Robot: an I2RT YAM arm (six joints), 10 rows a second.
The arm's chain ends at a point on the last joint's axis. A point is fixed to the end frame.
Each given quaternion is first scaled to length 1.
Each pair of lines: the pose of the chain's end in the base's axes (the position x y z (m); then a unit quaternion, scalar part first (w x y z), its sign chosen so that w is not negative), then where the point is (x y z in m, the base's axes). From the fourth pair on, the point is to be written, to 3 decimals.
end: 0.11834, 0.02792, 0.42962, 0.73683, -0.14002, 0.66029, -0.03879
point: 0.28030 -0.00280 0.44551
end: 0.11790, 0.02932, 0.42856, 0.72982, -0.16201, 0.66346, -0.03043
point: 0.28122 0.00544 0.44215
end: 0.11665, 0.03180, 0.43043, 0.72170, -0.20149, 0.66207, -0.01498
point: 0.28148 0.02072 0.44207
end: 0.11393, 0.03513, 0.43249, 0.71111, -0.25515, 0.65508, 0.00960
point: 0.279 0.043 0.442
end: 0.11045, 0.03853, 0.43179, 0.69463, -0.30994, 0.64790, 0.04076
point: 0.274 0.066 0.436
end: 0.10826, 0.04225, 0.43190, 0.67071, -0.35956, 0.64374, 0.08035
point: 0.267 0.090 0.427
